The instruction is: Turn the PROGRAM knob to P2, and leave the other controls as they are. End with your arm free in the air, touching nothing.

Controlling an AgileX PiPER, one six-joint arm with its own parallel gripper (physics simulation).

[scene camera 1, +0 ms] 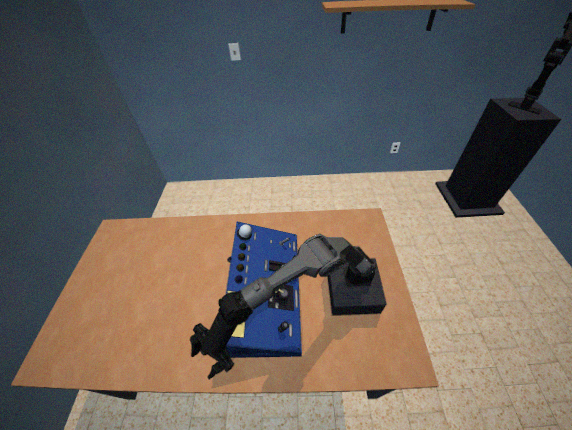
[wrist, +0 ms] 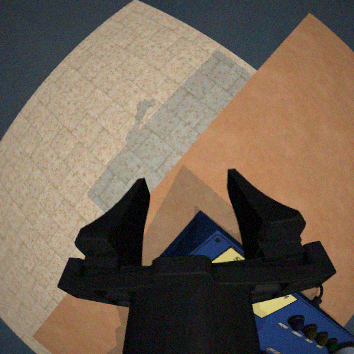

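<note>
A blue control panel (scene camera 1: 265, 345) (wrist: 206, 246) lies on the table. A small black knob (scene camera 1: 284, 326) stands beside a white label near the panel's front right corner in the scene view. A round-topped control (scene camera 1: 282, 293) stands on a dark plate, partly behind the arm. The lettering is too small to read, so I cannot tell which control is PROGRAM or where it points. My gripper (scene camera 1: 202, 363) (wrist: 186, 182) is open, with nothing between its fingers. It hangs in the air past the panel's front left corner, apart from the controls. The arm hides the middle of the panel.
A white dome (scene camera 1: 245, 231) and a row of dark round buttons (scene camera 1: 241, 256) (wrist: 296, 322) line the panel's left side. A small lever (scene camera 1: 284, 242) sits at its back right. Yellow notes (scene camera 1: 238, 330) (wrist: 275, 306) lie on it. The arm's black base (scene camera 1: 357, 300) stands right of the panel.
</note>
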